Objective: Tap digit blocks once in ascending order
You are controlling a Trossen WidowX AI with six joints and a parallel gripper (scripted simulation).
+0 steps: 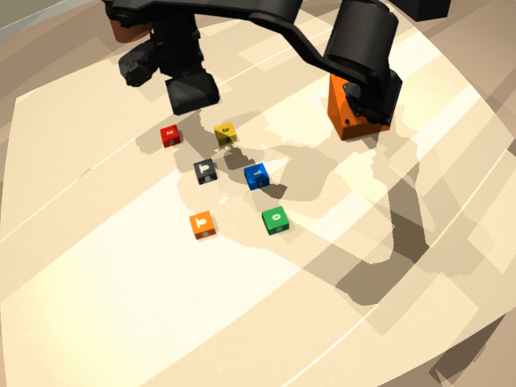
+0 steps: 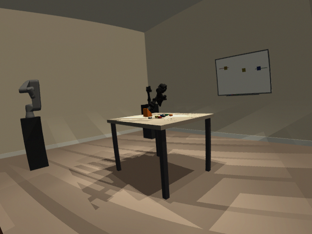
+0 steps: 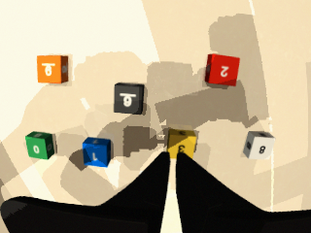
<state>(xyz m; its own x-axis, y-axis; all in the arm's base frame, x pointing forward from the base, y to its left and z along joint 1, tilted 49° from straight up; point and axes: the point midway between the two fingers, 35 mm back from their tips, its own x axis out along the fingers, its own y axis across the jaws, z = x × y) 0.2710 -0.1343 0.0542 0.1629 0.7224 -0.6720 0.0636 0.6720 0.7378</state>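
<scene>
Now: gripper tip 60 mm past the pale grey block, 130 mm to the left of it and 120 mm above it. Round my gripper tip: red 2 block 40 mm ahead, 60 mm to the right, 120 mm below; then black block 10 mm ahead, 40 mm to the left, 120 mm below; then yellow 3 block 50 mm behind, 20 mm to the right, 120 mm below.
</scene>
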